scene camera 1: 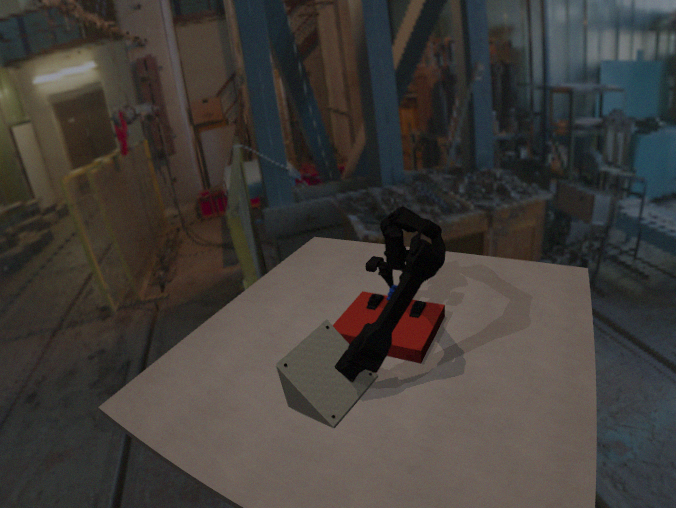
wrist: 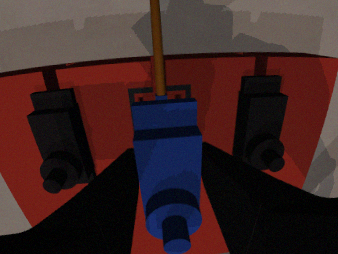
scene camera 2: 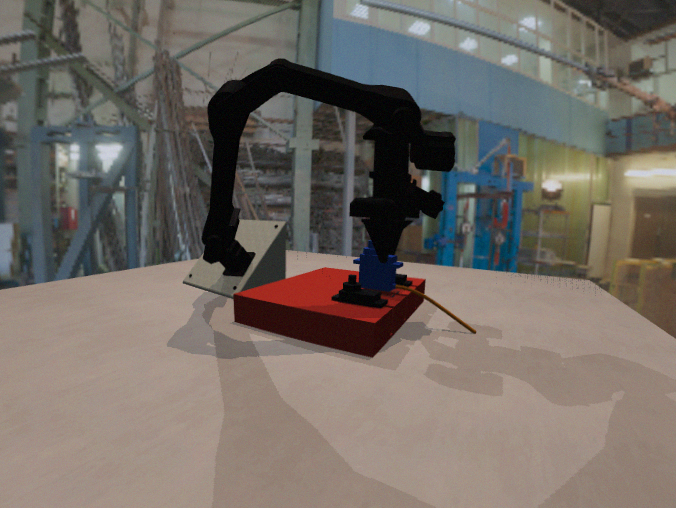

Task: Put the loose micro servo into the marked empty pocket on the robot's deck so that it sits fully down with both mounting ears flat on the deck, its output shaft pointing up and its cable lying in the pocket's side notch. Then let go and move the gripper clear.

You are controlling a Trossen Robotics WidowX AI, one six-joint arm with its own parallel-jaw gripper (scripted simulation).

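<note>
The gripper (scene camera 2: 386, 261) (scene camera 1: 397, 290) (wrist: 167, 153) is visible, the last point being in the wrist view. A blue micro servo (scene camera 2: 373, 274) is visible too.
</note>
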